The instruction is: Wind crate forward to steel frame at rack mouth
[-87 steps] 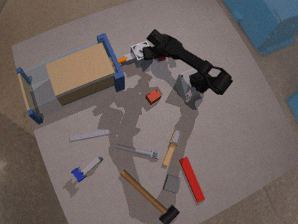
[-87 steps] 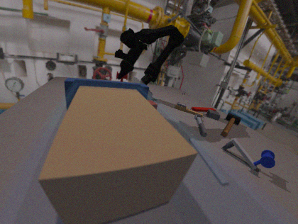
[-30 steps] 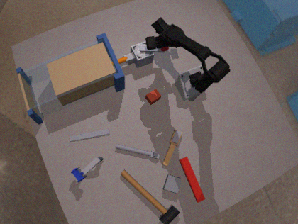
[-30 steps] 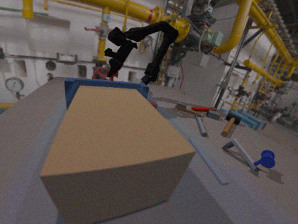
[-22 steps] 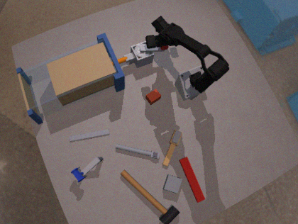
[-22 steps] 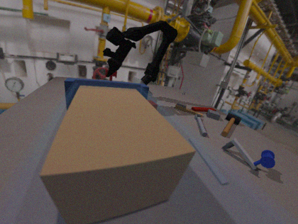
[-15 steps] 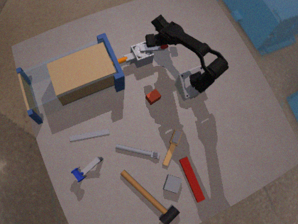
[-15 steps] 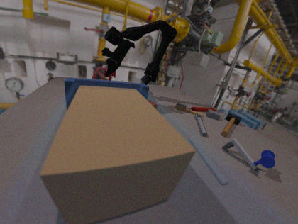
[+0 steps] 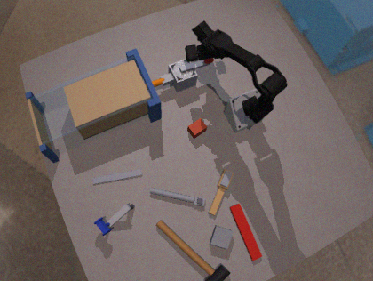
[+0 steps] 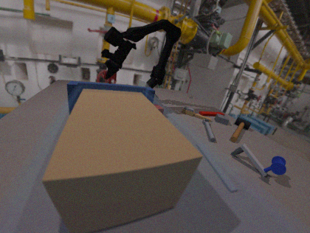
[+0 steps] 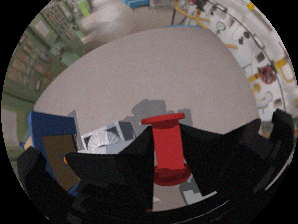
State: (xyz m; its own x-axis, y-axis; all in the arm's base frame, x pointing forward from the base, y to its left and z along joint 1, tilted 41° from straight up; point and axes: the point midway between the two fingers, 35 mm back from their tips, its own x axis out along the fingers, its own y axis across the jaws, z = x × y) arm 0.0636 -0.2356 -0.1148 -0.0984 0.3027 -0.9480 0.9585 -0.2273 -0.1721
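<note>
My gripper tip is 4 cm short of the red-knobbed crank, 3 cm above it and 1 cm to the right of it. Round my gripper tip: blue steel frame: 27 cm ahead, 2 cm below; then red knob: 2 cm to the left, 1 cm ahead; then grey winch: 10 cm below, 9 cm ahead.
</note>
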